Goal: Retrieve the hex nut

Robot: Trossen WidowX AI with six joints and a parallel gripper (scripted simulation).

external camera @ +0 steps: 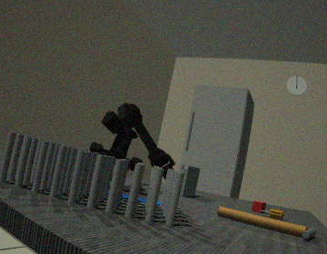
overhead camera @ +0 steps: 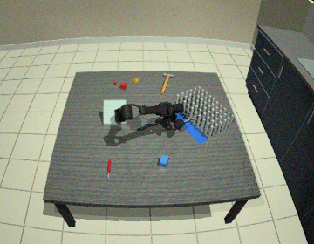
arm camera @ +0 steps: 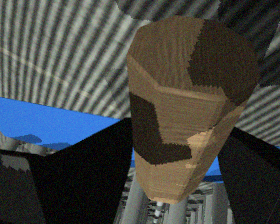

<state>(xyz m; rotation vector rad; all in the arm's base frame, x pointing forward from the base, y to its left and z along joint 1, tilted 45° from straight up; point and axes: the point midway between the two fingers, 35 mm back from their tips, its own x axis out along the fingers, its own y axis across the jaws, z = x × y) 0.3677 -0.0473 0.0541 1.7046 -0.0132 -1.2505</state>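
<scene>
Now: the blue taped strip 70 mm ahead of my gripper tip, 40 mm to the left of it and 30 mm below it. From my gripper tip the other things lie so: wooden-handled hook tool (90 mm ahead, 50 mm to the left); then red screwdriver (440 mm behind, 370 mm to the right, 30 mm below); then blue cube (290 mm to the right, 110 mm behind, 10 mm below).
</scene>
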